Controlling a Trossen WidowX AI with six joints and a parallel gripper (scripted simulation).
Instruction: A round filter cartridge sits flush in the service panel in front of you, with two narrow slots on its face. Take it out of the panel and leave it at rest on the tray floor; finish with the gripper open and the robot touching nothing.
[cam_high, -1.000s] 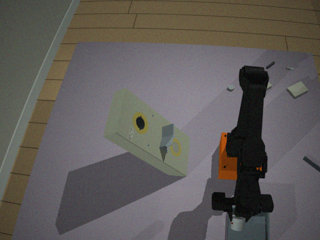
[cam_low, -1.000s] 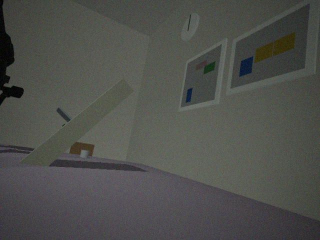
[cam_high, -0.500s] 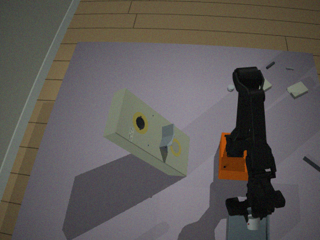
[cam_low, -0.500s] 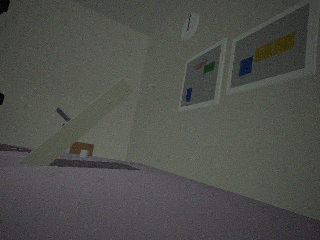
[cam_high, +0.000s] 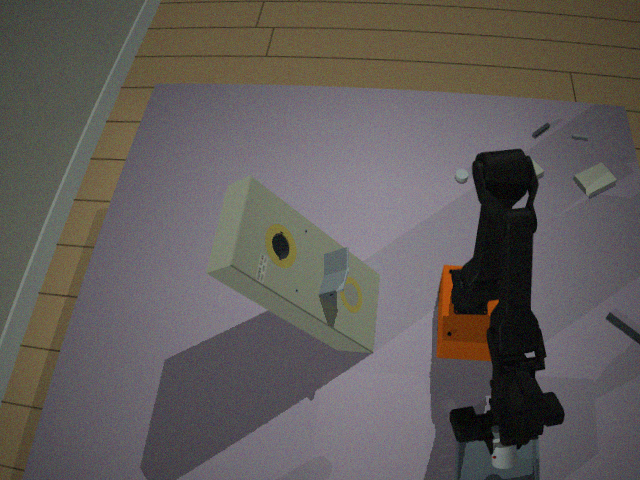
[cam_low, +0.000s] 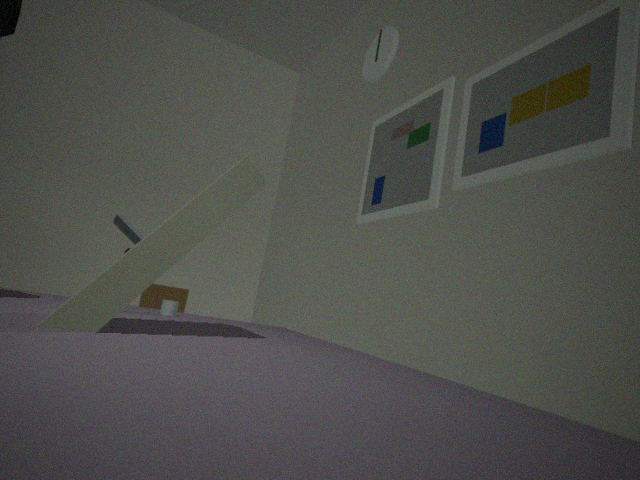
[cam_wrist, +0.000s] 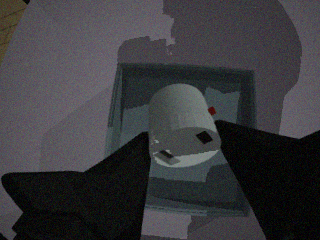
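The round filter cartridge lies right at my gripper tip. Also, from my gripper tip: grey tray (6 cm below); then service panel (37 cm ahead, 31 cm to the right, 9 cm above).
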